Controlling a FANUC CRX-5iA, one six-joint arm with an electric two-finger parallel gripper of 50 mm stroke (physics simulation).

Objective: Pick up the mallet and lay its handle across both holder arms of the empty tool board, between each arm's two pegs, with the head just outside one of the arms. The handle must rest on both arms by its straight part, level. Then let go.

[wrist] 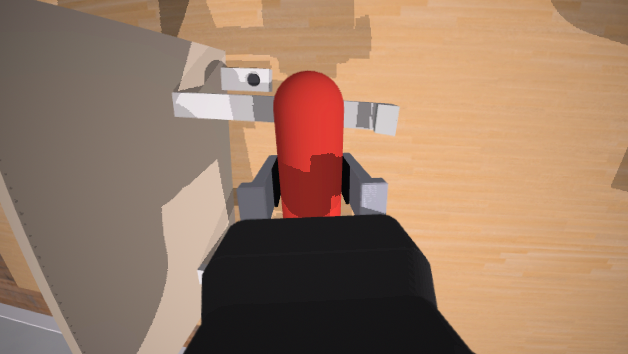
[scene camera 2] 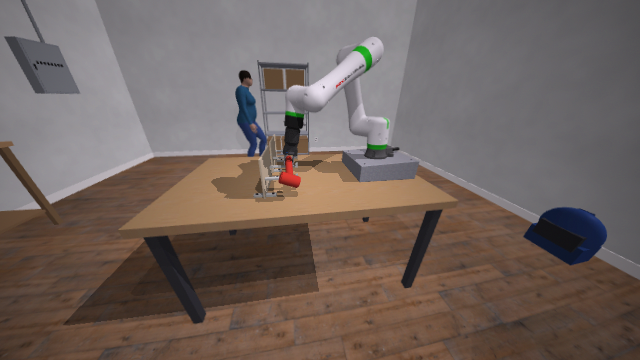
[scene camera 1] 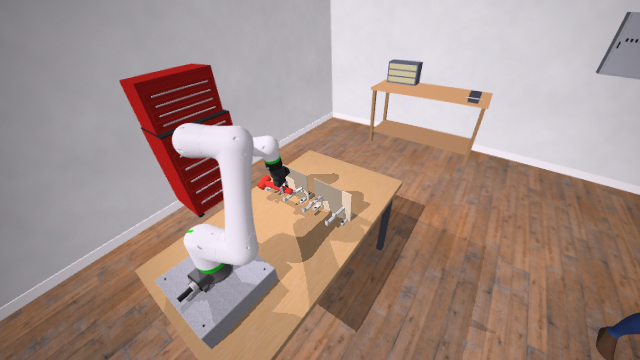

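Where they show: gripper, fingertip midpoint: [wrist: 310, 169] [scene camera 1: 285, 191]; arm's base, origin of the base link: [scene camera 2: 375, 156] [scene camera 1: 216, 269].
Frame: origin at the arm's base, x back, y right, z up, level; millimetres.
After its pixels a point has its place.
Observation:
The red mallet [scene camera 1: 263, 182] @(y -240, x -585, z 16 mm) [scene camera 2: 290, 179] @(y -279, x -602, z 12 mm) [wrist: 310, 115] @(y -24, x -584, z 43 mm) lies along the front of a tool board [scene camera 1: 299, 178] @(y -27, x -699, z 48 mm) [scene camera 2: 267, 162] @(y -68, x -705, z 27 mm) [wrist: 100, 125] @(y -20, x -698, z 48 mm). My gripper [scene camera 1: 283, 188] @(y -63, x -593, z 5 mm) [scene camera 2: 290, 158] @(y -63, x -593, z 5 mm) [wrist: 310, 169] @(y -63, x -593, z 5 mm) is shut on its handle, fingers on both sides. In the wrist view the handle's rounded end crosses over one holder arm [wrist: 205, 106] @(y -17, x -671, z -14 mm), inside its raised outer end. The head is at the other end of the board, nearest scene camera 2. The handle looks roughly parallel to the board. Whether it touches the arms is unclear; the gripper body hides most of the other arm.
A second tool board [scene camera 1: 332, 195] @(y 232, x -666, z 36 mm) with its own holder arms stands in line, beyond the handle's rounded end. The robot's grey base block [scene camera 1: 225, 300] @(y 151, x 74, z -1 mm) [scene camera 2: 387, 171] @(y -169, x -13, z -44 mm) is on the same wooden table [scene camera 1: 360, 182] @(y 257, x -1031, z -105 mm) [scene camera 2: 350, 200] @(y -333, x -321, z -105 mm). A person [scene camera 2: 246, 107] stands behind the table.

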